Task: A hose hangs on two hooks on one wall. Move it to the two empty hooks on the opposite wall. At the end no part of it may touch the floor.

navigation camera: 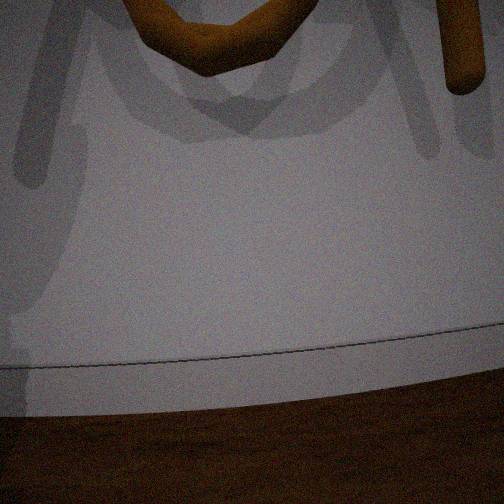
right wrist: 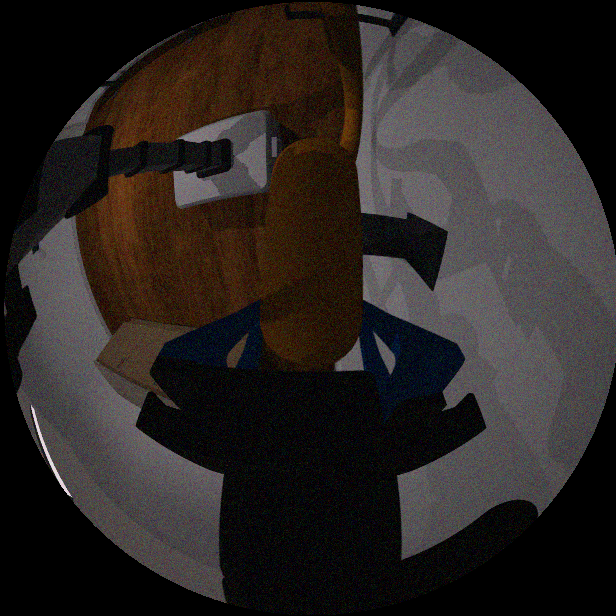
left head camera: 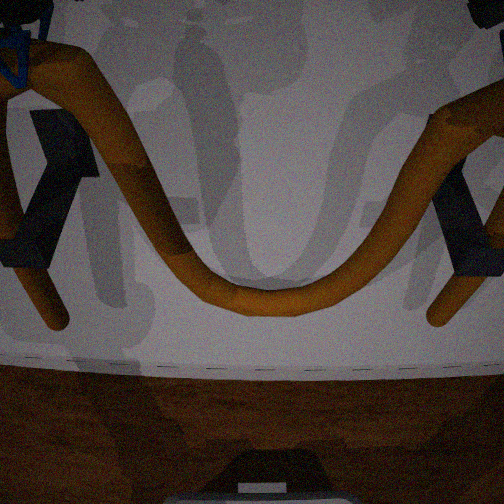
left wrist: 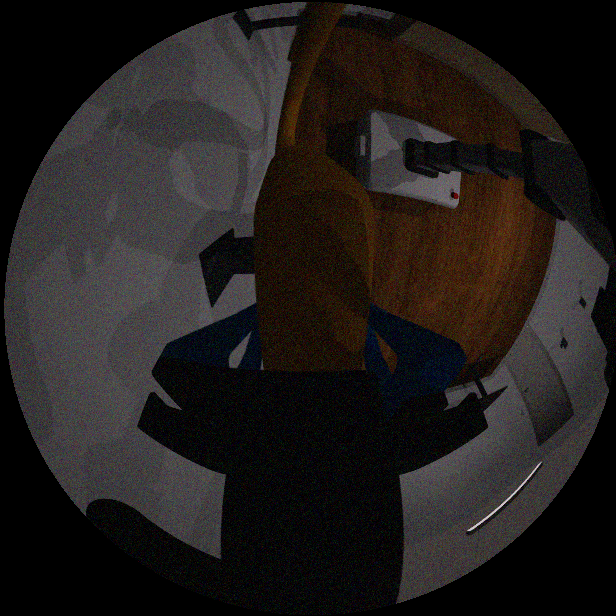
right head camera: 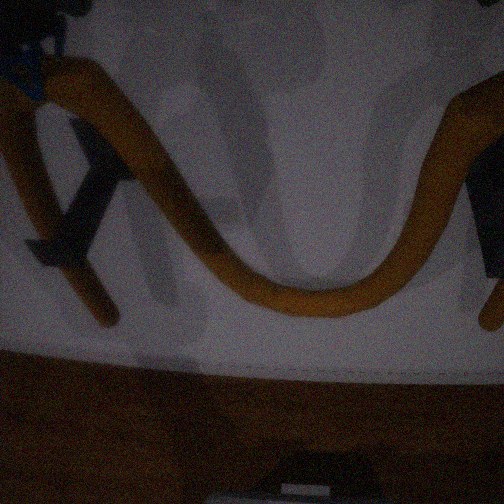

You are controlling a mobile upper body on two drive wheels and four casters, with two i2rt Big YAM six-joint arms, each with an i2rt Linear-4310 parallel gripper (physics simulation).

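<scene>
The orange hose (left head camera: 270,300) sags in a deep U in front of the white wall, well above the floor. Its two ends hang down at the left (left head camera: 42,300) and at the right (left head camera: 450,300). My left gripper (left head camera: 15,60) is shut on the hose at the top left, as the left wrist view (left wrist: 310,350) shows. My right gripper (right wrist: 313,344) is shut on the hose at the top right edge. Two dark hooks stand on the wall, one at the left (left head camera: 50,190) and one at the right (left head camera: 465,230). The hose runs in front of them, and I cannot tell if it touches them.
A brown wooden floor (left head camera: 250,435) meets the wall at a pale baseboard. My own base (left head camera: 262,480) shows at the bottom edge. A cardboard box (right wrist: 132,356) lies on the floor behind me in the right wrist view.
</scene>
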